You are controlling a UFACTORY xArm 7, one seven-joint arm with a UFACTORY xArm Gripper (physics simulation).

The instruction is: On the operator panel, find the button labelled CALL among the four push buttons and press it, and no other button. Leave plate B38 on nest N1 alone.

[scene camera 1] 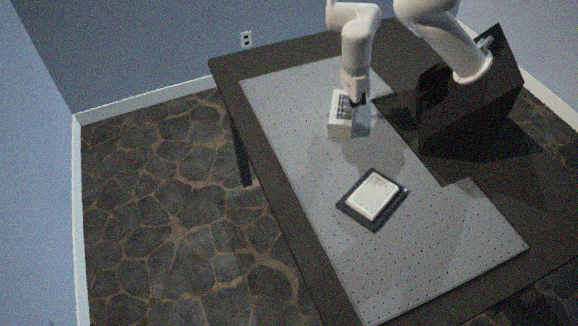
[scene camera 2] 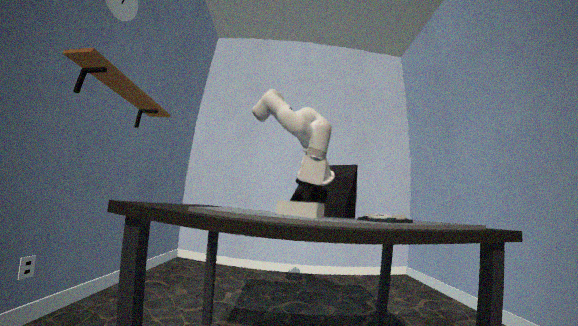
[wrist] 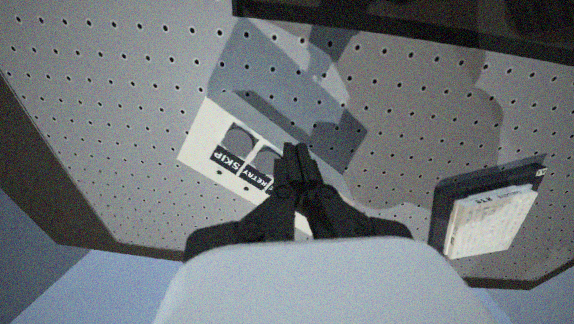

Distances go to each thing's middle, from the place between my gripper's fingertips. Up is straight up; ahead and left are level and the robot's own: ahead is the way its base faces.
The operator panel (scene camera 1: 338, 127) is 30 mm below my hand, 30 mm ahead of it and 20 mm to the right of it. The rest, counted from my hand: dark nest (scene camera 1: 395, 200) (260 mm to the left, 160 mm ahead, 60 mm below); then plate B38 (scene camera 1: 370, 198) (260 mm to the left, 160 mm ahead, 40 mm below).
